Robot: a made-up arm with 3 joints.
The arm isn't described. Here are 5 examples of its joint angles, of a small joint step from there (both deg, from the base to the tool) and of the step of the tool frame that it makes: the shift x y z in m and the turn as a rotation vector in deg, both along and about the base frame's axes.
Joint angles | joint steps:
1: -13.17 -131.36 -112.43 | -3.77 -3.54 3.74
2: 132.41 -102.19 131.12 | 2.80 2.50 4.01
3: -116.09 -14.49 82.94 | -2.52 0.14 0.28
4: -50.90 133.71 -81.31 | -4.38 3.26 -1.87
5: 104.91 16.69 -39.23 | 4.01 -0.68 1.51
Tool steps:
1: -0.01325 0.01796 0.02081 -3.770 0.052 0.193
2: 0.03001 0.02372 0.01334 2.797 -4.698 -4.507
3: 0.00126 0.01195 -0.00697 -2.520 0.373 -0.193
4: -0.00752 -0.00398 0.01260 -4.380 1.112 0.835
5: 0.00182 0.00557 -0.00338 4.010 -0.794 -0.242
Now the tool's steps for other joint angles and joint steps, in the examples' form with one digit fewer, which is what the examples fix.
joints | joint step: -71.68 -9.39 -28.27 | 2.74 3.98 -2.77
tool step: 0.0024 -0.0005 -0.0185 2.74 1.14 0.41
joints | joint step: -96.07 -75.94 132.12 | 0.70 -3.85 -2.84
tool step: -0.0377 -0.0060 0.0065 0.70 -6.66 0.67
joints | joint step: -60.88 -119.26 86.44 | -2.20 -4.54 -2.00
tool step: -0.0217 0.0262 -0.0194 -2.20 -5.77 -3.07
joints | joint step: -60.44 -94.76 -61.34 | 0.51 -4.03 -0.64
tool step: -0.0088 -0.0038 0.0023 0.51 -4.05 -2.32
